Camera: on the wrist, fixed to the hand. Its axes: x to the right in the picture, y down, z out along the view.
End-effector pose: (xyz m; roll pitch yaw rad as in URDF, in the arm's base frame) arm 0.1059 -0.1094 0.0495 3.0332 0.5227 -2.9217
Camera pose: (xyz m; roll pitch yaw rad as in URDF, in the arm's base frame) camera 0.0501 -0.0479 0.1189 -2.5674 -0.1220 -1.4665
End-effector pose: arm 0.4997 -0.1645 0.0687 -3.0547 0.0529 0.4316
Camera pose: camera 0.5398 -0.2412 0.1336 -3.0295 -0.3557 1.9416
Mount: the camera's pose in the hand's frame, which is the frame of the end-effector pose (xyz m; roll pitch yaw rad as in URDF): 0.0009 0.0805 -0.0723 0.0520 0.2716 -1.5309
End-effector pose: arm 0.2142 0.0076 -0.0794 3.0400 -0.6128 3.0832
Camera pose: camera 0.2637 0.0776 -0.0134 2.5680 -0.1613 -1.5623
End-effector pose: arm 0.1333 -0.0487 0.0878 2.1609 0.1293 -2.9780
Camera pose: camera 0.1213 -0.0662 0.1939 -2.9630 0.7076 -1.3469
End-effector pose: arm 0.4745 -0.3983 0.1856 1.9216 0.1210 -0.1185
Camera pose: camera 0.4922 -0.3599 0.2852 -2.9467 0.9449 1.5546
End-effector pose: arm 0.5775 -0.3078 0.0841 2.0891 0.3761 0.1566
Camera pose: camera 0.6131 -0.2790 0.1821 -2.6228 0.7318 2.0312
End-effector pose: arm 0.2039 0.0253 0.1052 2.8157 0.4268 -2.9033
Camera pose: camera 0.1526 0.0675 0.1906 -2.6750 0.0651 -1.3451
